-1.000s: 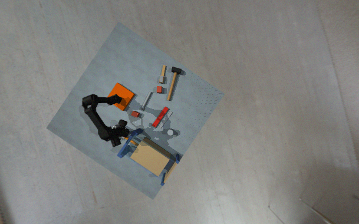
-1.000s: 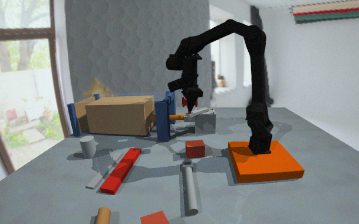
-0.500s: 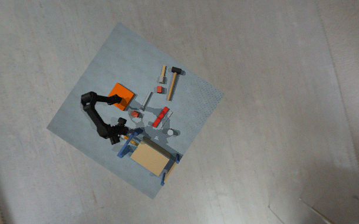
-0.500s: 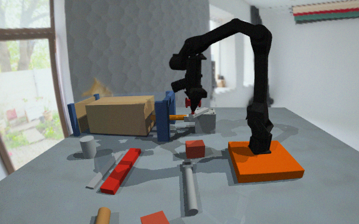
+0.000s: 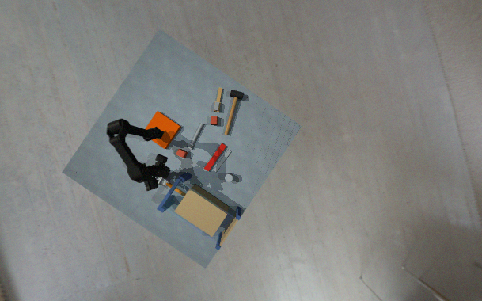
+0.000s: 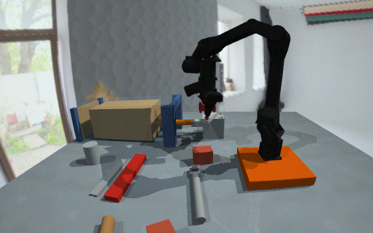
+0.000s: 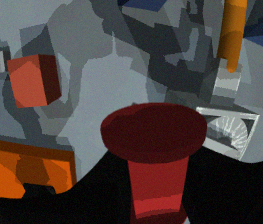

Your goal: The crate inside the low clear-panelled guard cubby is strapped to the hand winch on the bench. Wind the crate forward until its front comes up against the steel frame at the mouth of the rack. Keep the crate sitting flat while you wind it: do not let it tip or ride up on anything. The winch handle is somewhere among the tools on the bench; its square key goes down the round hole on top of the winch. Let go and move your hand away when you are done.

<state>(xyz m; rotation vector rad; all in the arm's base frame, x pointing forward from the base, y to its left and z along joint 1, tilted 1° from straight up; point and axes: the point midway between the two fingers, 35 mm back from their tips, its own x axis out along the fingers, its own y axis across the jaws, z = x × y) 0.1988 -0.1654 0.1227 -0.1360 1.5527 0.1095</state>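
My gripper tip is 10 mm past the grey crank handle, 40 mm to the left of it and 10 mm above it. From my gripper tip the other things lie so: grey winch (50 mm behind, 100 mm to the right, 80 mm below); red knob (20 mm above); frame (130 mm ahead, 100 mm to the right, 10 mm below).
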